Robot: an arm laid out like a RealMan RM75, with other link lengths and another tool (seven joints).
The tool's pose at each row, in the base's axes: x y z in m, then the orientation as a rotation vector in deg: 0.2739 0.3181 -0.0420 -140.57 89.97 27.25; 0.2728 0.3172 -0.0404 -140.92 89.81 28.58; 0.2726 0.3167 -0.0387 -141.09 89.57 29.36; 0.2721 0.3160 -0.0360 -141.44 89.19 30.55; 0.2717 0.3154 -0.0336 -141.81 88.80 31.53; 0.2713 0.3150 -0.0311 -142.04 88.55 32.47; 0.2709 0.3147 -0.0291 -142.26 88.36 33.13; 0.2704 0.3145 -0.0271 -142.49 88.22 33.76; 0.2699 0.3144 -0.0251 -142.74 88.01 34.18; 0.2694 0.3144 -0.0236 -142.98 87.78 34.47; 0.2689 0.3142 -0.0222 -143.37 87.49 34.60; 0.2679 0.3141 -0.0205 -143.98 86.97 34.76; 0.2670 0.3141 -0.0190 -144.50 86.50 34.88; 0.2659 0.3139 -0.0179 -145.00 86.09 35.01; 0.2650 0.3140 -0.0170 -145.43 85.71 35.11; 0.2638 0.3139 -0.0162 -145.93 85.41 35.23
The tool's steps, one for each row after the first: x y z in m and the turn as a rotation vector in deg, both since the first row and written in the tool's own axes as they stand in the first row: -0.0003 0.0014 -0.0016 -0.84 -0.50 -0.06; -0.0005 0.0018 -0.0033 -1.27 -0.86 -0.19; -0.0011 0.0026 -0.0060 -1.99 -1.35 -0.40; -0.0016 0.0032 -0.0083 -2.63 -1.74 -0.64; -0.0024 0.0038 -0.0107 -3.18 -2.13 -0.77; -0.0030 0.0043 -0.0126 -3.62 -2.38 -0.87; -0.0038 0.0049 -0.0145 -4.05 -2.58 -0.96; -0.0046 0.0054 -0.0163 -4.38 -2.71 -1.10; -0.0053 0.0059 -0.0176 -4.63 -2.78 -1.28; -0.0059 0.0064 -0.0189 -4.89 -2.73 -1.53; -0.0068 0.0074 -0.0203 -5.25 -2.64 -1.98; -0.0077 0.0082 -0.0216 -5.55 -2.56 -2.38; -0.0084 0.0093 -0.0225 -5.85 -2.48 -2.73; -0.0091 0.0101 -0.0231 -6.10 -2.41 -3.05; -0.0098 0.0113 -0.0237 -6.44 -2.29 -3.33
